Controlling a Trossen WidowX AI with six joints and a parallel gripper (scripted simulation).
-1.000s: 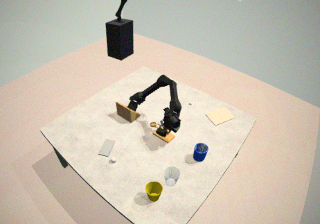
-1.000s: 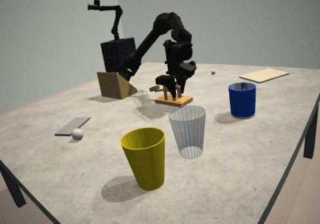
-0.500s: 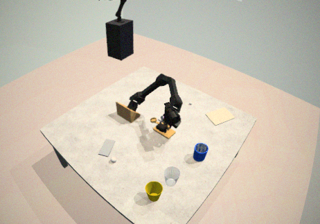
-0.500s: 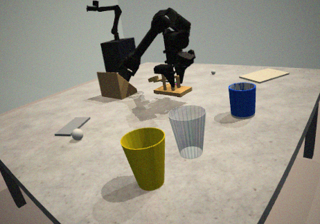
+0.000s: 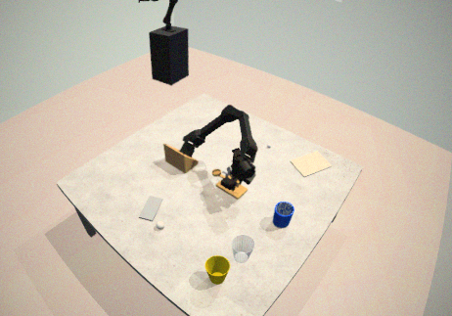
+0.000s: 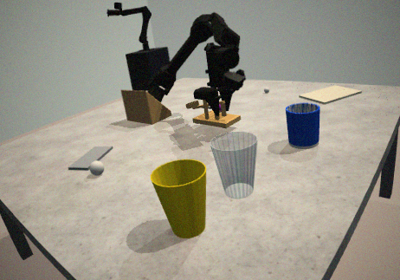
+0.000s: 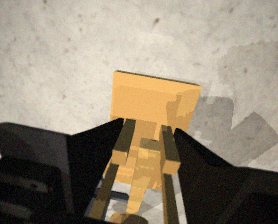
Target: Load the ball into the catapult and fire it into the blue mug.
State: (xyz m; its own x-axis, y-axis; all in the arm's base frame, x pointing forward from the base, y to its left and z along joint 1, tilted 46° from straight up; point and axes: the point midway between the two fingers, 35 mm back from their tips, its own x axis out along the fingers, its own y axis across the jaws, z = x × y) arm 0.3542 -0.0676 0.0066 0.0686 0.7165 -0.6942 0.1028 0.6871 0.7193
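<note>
Now: gripper tip 110 mm past the purple ball, 160 mm to the right of it and 40 mm above it. Also, from my gripper tip: blue mug 280 mm ahead, 40 mm to the right, 30 mm below; then wooden catapult 60 mm behind, 30 mm to the left, 20 mm above; then green ball 140 mm behind, 210 mm to the left, 40 mm below.
</note>
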